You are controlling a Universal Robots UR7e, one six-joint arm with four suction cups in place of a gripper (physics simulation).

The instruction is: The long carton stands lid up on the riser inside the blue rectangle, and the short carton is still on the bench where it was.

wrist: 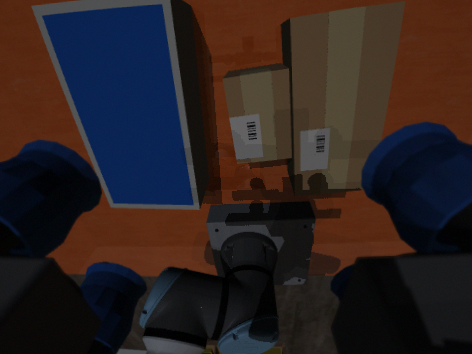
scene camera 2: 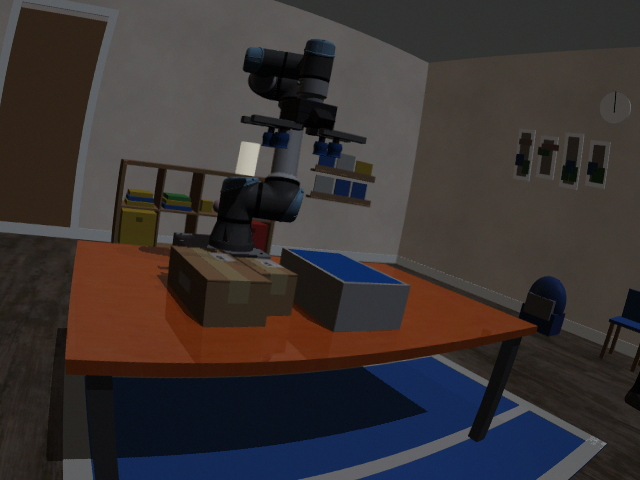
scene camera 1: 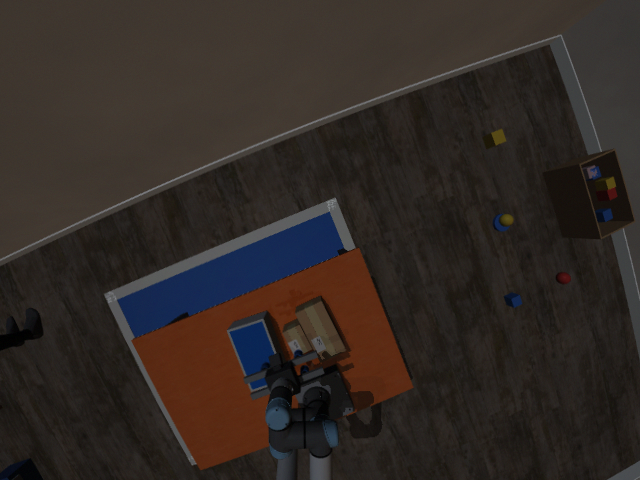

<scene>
My suction head [scene camera 2: 277,139] holds nothing. A long carton [scene camera 2: 220,291], a grey riser [scene camera 2: 344,294] and a short carton [wrist: 258,99] rest on the table.
The long carton is seen too in the wrist view [wrist: 341,67] and in scene camera 1 [scene camera 1: 313,315]. My suction head also shows in the wrist view [wrist: 412,172].
</scene>
